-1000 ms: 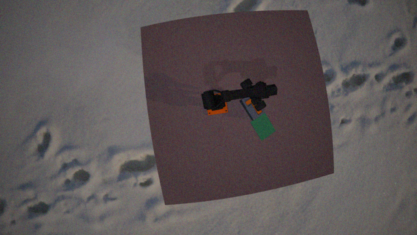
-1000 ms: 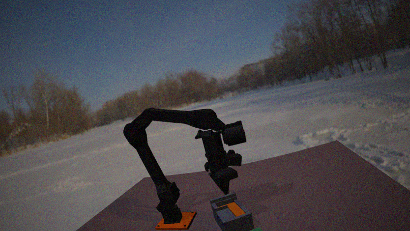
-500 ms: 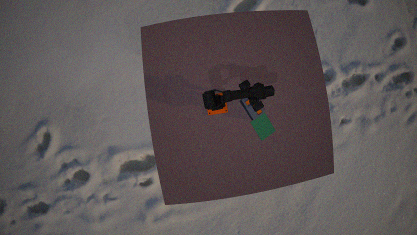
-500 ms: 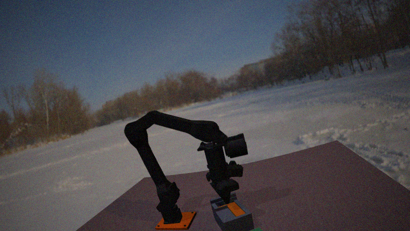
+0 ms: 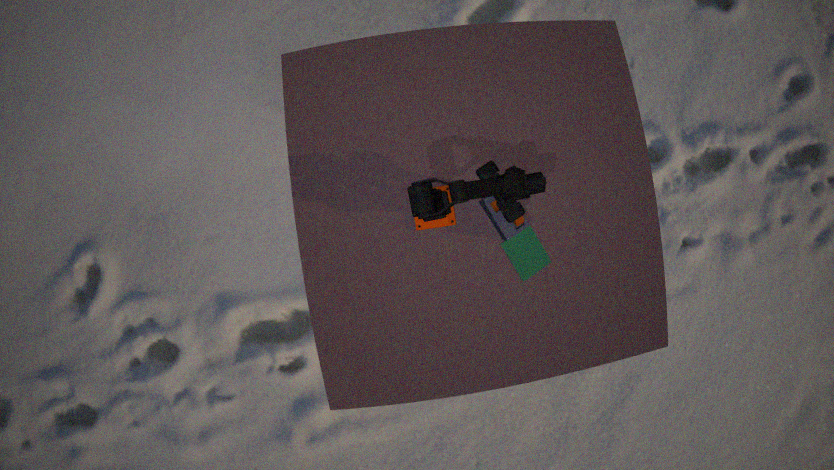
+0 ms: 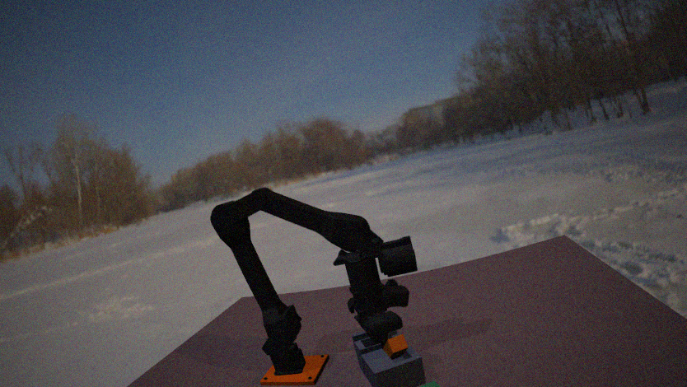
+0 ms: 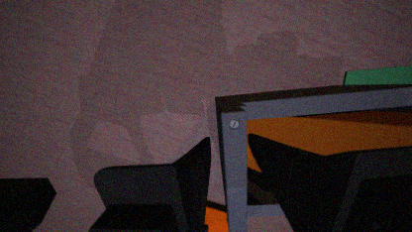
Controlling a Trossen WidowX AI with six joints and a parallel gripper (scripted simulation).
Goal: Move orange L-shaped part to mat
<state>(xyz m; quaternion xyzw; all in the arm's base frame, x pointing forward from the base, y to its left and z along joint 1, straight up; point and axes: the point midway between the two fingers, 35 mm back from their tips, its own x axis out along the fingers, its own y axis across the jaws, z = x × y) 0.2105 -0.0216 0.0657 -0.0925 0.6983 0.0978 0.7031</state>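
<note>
My gripper tip is now 50 mm to the left of the orange L-shaped part, 10 mm below it and 10 mm short of it. Round my gripper tip: green mat 220 mm to the right, 60 mm below, 50 mm ahead.
</note>
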